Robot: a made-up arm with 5 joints. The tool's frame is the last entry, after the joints.
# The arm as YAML. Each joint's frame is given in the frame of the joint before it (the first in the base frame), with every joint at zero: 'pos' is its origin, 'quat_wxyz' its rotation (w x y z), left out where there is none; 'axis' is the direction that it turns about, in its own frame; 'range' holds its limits. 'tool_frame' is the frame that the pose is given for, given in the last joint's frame.
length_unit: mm
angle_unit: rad
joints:
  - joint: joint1
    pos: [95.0, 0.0, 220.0]
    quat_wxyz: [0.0, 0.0, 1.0, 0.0]
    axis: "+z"
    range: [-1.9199, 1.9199]
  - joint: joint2
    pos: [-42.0, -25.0, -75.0]
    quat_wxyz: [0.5, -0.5, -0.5, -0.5]
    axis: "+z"
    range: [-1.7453, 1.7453]
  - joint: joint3
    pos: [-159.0, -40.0, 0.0]
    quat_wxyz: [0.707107, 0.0, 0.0, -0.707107]
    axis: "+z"
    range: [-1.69, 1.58]
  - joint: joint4
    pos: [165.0, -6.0, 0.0]
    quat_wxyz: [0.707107, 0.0, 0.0, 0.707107]
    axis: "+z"
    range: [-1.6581, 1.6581]
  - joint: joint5
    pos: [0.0, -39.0, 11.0]
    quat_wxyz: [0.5, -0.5, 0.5, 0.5]
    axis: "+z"
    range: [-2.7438, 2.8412]
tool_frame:
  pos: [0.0, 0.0, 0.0]
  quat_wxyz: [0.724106, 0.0, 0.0, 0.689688]
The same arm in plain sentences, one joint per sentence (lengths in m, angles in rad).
The arm has five revolute joints in a row. What follows holds with every joint at zero, and every direction is one of the base frame's.
The first joint lies 0.095 m along +x and 0.22 m along +z from the base frame's origin and rotates about -z, from -1.9199 to 1.9199 rad.
The second joint lies 0.042 m along +x and 0.025 m along -y and 0.075 m along +z from the first joint and rotates about +y, from -1.7453 to 1.7453 rad.
The third joint lies 0.04 m along +x and 0.159 m along +z from the second joint and rotates about +y, from -1.69 to 1.58 rad.
The fourth joint lies 0.165 m along +x and 0.006 m along +z from the third joint and rotates about +y, from -1.6581 to 1.6581 rad.
The fifth joint lies 0.039 m along +x and 0.011 m along +y from the fourth joint and rotates about -x, from -2.7438 to 2.8412 rad.
The tool frame, which is the frame that the pose is given for, lies at the same point as the fifth joint; its axes are the base frame's turned by roll 1.5708, pitch -1.5221 and yaw -1.5708 rad (as in URDF: about the fixed x, then y, then z).

